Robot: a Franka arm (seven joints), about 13 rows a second.
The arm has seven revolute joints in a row. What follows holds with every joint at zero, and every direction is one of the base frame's. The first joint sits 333 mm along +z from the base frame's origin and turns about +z. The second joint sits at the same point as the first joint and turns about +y. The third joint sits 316 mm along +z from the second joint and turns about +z. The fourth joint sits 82.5 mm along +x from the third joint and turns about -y. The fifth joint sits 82.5 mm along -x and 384 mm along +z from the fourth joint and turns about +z. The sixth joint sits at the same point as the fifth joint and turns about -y. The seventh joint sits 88 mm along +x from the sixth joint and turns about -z. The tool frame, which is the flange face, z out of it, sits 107 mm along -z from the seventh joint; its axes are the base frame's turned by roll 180, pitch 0 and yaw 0 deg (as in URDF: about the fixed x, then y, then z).
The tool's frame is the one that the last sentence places.
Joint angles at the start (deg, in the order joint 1, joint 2, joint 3, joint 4, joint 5, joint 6, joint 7):
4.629, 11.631, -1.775, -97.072, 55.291, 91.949, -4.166
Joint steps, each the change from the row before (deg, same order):
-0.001, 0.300, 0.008, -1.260, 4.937, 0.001, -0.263
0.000, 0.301, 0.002, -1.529, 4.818, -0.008, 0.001
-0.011, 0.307, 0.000, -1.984, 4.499, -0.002, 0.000
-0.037, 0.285, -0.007, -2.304, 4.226, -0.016, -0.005
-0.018, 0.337, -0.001, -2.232, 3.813, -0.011, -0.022
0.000, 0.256, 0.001, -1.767, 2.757, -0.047, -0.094
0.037, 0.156, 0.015, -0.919, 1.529, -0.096, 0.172
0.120, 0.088, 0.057, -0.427, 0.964, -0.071, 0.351
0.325, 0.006, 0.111, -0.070, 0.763, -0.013, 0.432
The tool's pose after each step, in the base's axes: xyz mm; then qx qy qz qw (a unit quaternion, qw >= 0). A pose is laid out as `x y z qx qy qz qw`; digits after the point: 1 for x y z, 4 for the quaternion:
597.5 121.6 488.9 -0.8600 0.0422 0.1308 0.4914
597.2 125.6 480.7 -0.8374 0.0590 0.1401 0.5251
595.6 128.5 468.7 -0.8143 0.0785 0.1520 0.5547
592.9 130.3 454.1 -0.7908 0.1003 0.1649 0.5809
589.8 131.7 439.1 -0.7683 0.1218 0.1770 0.6029
586.9 132.5 427.1 -0.7513 0.1381 0.1859 0.6180
585.1 133.5 420.9 -0.7413 0.1478 0.1922 0.6258
584.2 135.6 418.2 -0.7350 0.1536 0.1973 0.6303
583.6 140.2 418.8 -0.7305 0.1557 0.2014 0.6336

